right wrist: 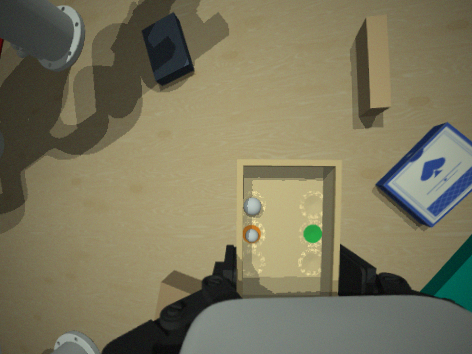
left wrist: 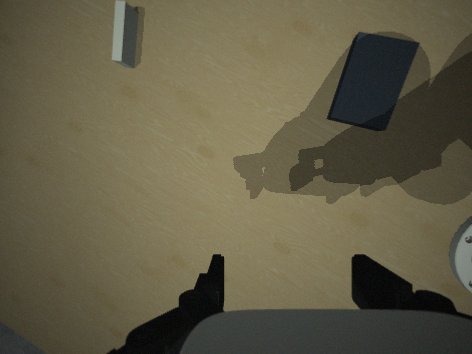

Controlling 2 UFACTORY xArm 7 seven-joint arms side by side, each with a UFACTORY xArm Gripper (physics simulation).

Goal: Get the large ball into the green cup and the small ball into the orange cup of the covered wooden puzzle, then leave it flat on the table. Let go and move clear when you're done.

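Frame: origin at the left arm's base, x ahead, y left, z up, level; centimetres.
Seen in the pictures: left gripper, fingertip midpoint: [left wrist: 287,276]; right gripper, fingertip midpoint: [right wrist: 282,264]; left arm's base, link origin: [right wrist: 61,40].
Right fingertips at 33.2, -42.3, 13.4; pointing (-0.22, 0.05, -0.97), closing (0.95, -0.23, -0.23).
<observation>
Pixels of each thing's top centre, then the offset from my right fingertips to it, as dx, dy, dz. "pt": a spot on its surface instead.
- wooden puzzle, top centre: [right wrist: 285,244] +0.6, +2.2, +2.1
- large ball, top centre: [right wrist: 251,207] -1.1, +4.7, +1.2
- small ball, top centre: [right wrist: 250,237] -1.7, +2.6, +0.8
- orange cup, surface spot: [right wrist: 244,231] pt -1.8, +3.3, +1.7
- green cup, surface spot: [right wrist: 312,233] pt +2.5, +2.1, +0.8
- dark blue box, top centre: [left wrist: 372,81] [right wrist: 164,46] -10.9, +29.6, -11.6
- pale block, top centre: [left wrist: 118,31] +19.5, +32.3, -10.9
- wooden block, top centre: [right wrist: 378,60] +14.9, +16.2, -9.9
- blue card box, top centre: [right wrist: 440,175] +18.6, +2.1, -11.2
- teal object, surface spot: [right wrist: 457,280] pt +18.1, -10.3, -11.6
- brown block, top centre: [right wrist: 189,318] -15.5, -10.5, -9.7
The wooden puzzle [right wrist: 290,163] is a shallow tray in the right wrist view, with round cups along both long sides. The large ball [right wrist: 252,206] lies at the left wall, at the cup above the orange one. The small ball [right wrist: 252,235] lies in the orange cup [right wrist: 244,231]. The green cup [right wrist: 312,233] is on the right side and holds no ball. My right gripper [right wrist: 282,264] is shut on the puzzle, a finger against each long side. The fingers hide part of its lower walls. My left gripper [left wrist: 287,276] is open and empty above the table; the puzzle does not show in its view.
A dark blue box [left wrist: 374,80] [right wrist: 168,49] lies on the table. A pale block [left wrist: 120,32] is at the left wrist view's upper left. A wooden block [right wrist: 378,62], a blue card box [right wrist: 432,175] and a teal object [right wrist: 457,280] are right of the puzzle. A brown block [right wrist: 175,290] is at lower left.
</observation>
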